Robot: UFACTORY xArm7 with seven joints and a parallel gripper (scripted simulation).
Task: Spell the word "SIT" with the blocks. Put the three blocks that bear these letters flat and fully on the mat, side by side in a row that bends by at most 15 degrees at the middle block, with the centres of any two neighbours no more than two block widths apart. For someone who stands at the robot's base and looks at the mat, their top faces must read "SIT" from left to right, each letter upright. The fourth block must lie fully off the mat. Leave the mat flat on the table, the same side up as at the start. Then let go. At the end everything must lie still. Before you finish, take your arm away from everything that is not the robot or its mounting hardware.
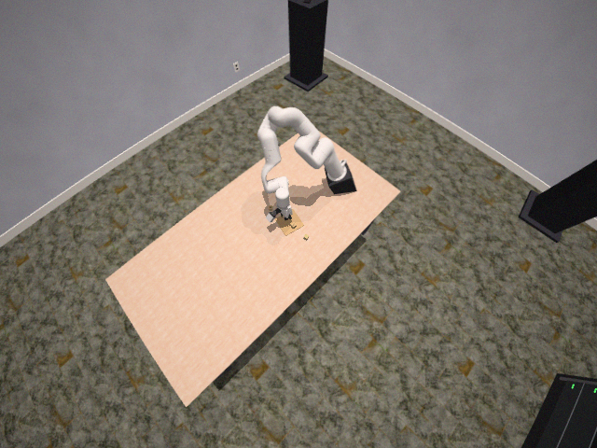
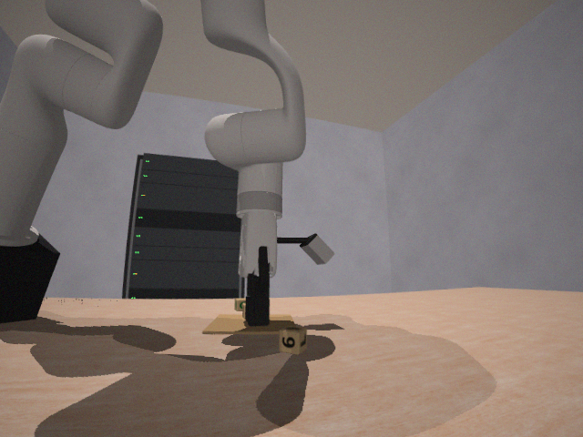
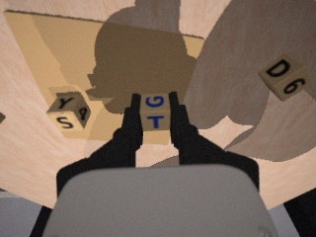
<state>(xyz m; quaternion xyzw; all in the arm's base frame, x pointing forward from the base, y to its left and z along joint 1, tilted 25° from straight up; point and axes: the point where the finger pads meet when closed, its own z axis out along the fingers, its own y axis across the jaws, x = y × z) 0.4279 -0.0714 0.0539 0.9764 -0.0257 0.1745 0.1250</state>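
Right now my hand is 4 cm to the right of the tan mat and 3 cm above it. Also, from my hand: wooden block (1 cm ahead, 19 cm to the left, 2 cm below).
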